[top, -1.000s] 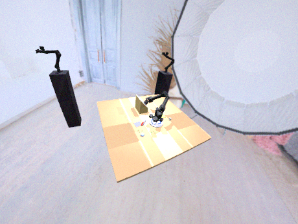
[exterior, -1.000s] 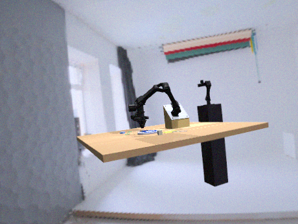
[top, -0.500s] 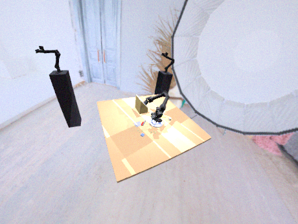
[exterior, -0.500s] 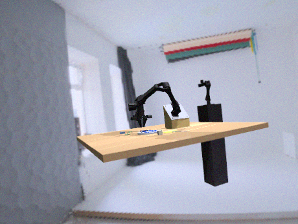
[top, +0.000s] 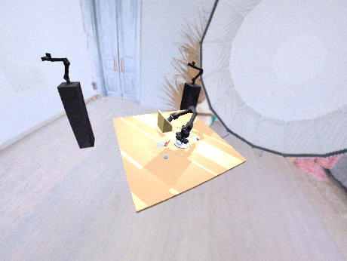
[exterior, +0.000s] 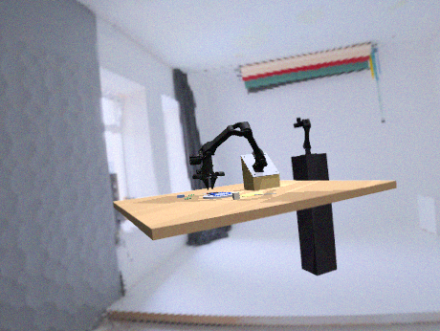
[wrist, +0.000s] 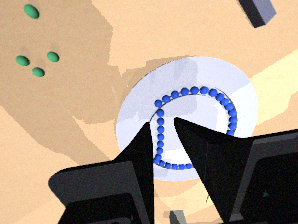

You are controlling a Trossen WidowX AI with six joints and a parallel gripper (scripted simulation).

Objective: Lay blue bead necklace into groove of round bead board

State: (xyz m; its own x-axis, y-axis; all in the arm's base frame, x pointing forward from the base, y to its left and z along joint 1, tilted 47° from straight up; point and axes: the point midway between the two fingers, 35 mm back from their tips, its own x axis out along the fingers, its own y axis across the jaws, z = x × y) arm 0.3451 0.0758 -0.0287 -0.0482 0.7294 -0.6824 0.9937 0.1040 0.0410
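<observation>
The round bead board is 40 mm behind my gripper tip, 40 mm to the left of it and 30 mm below it. From my gripper tip the other things lie so: yellow flat piece (170 mm behind, 200 mm to the left, 40 mm below); then pale blue cube (130 mm ahead, 230 mm to the right, 40 mm below); then red-and-grey object (70 mm behind, 140 mm to the right, 40 mm below).
</observation>
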